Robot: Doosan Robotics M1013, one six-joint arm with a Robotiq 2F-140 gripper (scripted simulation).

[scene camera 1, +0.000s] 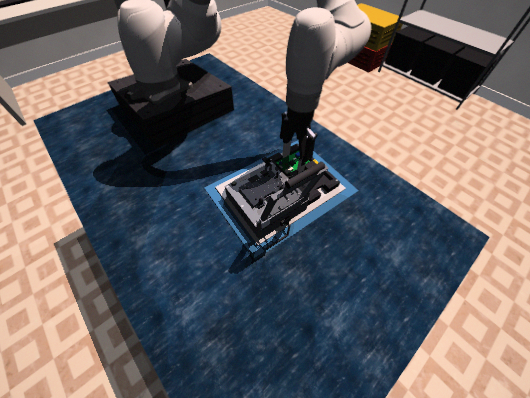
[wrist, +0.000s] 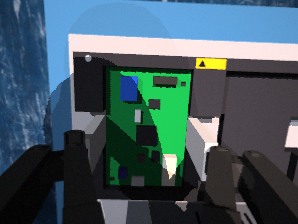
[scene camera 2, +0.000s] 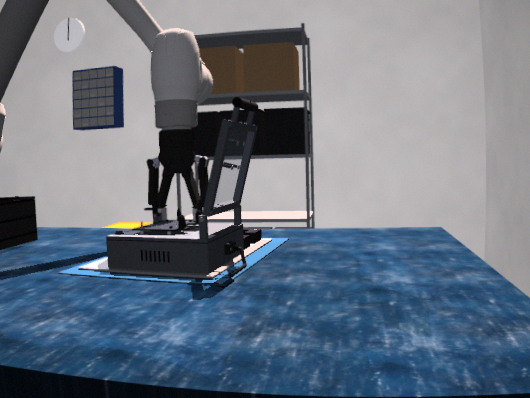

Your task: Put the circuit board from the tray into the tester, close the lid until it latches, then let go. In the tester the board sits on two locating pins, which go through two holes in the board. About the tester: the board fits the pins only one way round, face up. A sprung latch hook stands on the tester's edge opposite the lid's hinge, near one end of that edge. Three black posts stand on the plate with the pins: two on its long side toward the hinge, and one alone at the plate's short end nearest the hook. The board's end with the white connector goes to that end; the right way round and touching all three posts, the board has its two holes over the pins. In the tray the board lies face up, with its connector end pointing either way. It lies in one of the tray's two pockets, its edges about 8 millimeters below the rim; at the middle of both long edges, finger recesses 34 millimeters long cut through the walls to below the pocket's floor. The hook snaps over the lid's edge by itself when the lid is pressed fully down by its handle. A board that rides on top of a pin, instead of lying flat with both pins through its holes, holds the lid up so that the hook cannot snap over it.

same spot on tester: (scene camera 1: pixel 259 237) = (scene camera 2: pixel 208 266)
